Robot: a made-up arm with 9 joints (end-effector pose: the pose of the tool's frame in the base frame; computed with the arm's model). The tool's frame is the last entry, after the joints. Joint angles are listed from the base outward.
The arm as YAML. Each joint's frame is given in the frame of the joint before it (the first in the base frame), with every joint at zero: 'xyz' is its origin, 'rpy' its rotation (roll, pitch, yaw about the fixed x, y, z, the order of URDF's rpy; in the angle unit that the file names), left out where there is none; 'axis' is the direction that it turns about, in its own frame. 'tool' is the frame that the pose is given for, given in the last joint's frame.
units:
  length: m
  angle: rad
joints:
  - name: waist
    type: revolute
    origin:
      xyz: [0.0, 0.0, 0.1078]
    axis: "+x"
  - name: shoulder
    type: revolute
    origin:
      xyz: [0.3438, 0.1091, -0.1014]
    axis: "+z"
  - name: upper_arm
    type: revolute
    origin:
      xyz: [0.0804, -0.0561, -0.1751]
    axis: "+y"
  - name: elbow
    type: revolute
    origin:
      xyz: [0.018, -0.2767, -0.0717]
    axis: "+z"
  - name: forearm
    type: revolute
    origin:
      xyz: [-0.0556, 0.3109, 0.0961]
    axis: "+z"
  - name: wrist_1
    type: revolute
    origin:
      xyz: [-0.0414, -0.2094, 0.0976]
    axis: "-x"
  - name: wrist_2
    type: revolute
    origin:
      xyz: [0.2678, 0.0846, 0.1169]
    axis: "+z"
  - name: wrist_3
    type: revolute
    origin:
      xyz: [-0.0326, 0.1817, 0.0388]
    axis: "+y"
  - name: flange
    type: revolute
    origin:
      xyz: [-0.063, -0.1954, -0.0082]
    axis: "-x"
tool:
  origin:
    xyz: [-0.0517, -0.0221, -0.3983]
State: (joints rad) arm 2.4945 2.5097 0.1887 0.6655 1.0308 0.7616 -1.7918 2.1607 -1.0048
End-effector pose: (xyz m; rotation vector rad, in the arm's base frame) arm 0.3674 0.2879 -0.2140 0.6974 -0.5548 1.5908
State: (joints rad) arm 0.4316 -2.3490 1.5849 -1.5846 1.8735 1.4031 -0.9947 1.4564 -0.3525
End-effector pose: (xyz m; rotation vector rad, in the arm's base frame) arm 0.4088 0.6458 -0.3078 -1.0682 -2.1620 1.2426
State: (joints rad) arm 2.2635 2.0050 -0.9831 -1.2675 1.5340 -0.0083 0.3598 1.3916 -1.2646
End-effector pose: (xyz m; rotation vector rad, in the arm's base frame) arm 0.4657 -0.0739 0.0803 1.2478 -1.4450 1.8698
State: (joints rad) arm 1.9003 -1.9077 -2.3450 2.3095 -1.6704 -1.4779 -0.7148 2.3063 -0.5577
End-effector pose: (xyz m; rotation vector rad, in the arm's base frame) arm -0.4219 0.0599 1.1406 2.2162 1.8507 0.0694
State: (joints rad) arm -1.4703 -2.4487 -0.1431 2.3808 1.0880 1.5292 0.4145 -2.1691 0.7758
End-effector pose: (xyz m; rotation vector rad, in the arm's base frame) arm 0.3455 -0.0422 -1.0383 -0.0904 -0.6281 2.6992
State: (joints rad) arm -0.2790 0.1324 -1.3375 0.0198 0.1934 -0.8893 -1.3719 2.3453 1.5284
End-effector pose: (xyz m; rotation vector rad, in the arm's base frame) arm 0.2260 -0.4599 -0.1113 -0.3800 0.6244 1.7664
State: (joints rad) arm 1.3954 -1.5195 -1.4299 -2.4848 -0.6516 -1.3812 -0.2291 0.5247 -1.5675
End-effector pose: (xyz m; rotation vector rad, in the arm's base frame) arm 0.0694 0.2167 0.7178 1.4099 2.4155 -0.1457
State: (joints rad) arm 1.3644 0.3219 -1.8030 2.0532 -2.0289 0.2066 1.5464 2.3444 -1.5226
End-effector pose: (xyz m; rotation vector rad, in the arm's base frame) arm 0.3493 0.6190 -0.5329 1.4065 0.3043 -0.6803
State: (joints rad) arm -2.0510 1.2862 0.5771 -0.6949 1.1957 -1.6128 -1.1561 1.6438 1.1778
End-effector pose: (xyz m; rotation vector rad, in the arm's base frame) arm 1.0128 -0.3651 -0.0539 -0.5599 -2.6019 1.4352
